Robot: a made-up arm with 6 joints.
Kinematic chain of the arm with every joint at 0, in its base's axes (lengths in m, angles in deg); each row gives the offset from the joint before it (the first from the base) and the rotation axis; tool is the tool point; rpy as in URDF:
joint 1: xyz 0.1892 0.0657 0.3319 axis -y
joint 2: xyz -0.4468 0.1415 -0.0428 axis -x
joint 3: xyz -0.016 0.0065 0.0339 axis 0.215 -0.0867 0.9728
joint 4: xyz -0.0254 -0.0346 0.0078 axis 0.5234 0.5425 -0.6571
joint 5: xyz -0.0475 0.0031 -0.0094 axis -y
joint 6: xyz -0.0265 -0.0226 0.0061 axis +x
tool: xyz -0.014 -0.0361 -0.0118 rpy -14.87 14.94 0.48
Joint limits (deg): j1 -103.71..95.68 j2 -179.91..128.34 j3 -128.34..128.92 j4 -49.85..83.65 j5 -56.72..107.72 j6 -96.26..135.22
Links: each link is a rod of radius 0.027 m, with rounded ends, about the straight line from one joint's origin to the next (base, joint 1, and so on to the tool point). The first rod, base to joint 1, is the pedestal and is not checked.
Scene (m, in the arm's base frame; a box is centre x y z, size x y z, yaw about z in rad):
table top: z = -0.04
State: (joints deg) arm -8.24 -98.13 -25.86 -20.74 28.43 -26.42
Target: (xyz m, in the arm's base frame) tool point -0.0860 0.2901 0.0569
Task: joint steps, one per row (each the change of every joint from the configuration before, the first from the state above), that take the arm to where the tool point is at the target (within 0.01 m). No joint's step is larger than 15 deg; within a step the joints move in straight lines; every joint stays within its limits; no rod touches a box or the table.
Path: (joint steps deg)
1: 6.33 -7.24 14.14 -4.68 2.02 1.06
2: 6.32 -7.24 14.14 -4.68 2.01 1.05
3: 6.33 -7.23 14.14 -4.68 2.02 1.06
4: 6.33 -7.24 14.14 -4.68 2.02 1.05
5: 6.33 -7.24 14.14 -4.68 2.02 1.06
6: 6.32 -7.24 14.14 -4.68 2.01 1.05

